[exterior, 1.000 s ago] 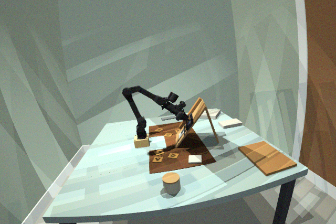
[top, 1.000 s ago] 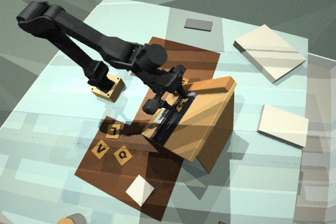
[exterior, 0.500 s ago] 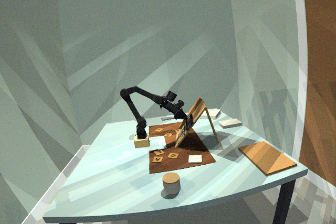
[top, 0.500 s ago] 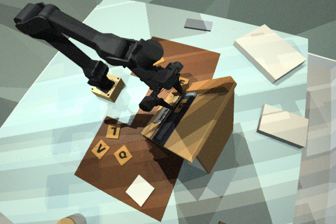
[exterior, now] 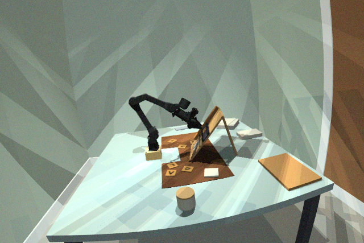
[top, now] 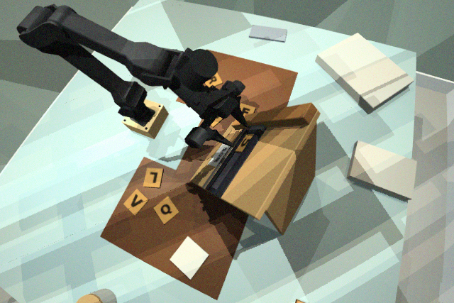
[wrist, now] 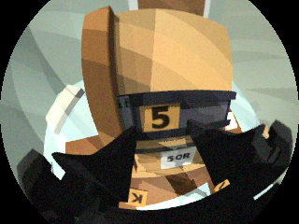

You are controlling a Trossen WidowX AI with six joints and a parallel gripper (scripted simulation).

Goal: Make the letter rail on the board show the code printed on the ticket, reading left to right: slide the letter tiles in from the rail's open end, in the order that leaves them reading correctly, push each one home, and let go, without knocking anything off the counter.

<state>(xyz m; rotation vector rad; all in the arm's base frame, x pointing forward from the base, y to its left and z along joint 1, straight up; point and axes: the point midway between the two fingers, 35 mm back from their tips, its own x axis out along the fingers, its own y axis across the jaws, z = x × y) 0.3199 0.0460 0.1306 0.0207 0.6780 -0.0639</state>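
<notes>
Right now my gripper tip is 20 mm short of the s tile and 20 mm above it. The rest, counted from my gripper tip: white ticket 100 mm below, 50 mm behind, 40 mm to the right; brown mat 170 mm below, 140 mm behind, 20 mm to the right; k tile 170 mm below, 160 mm behind, 80 mm to the left.
</notes>
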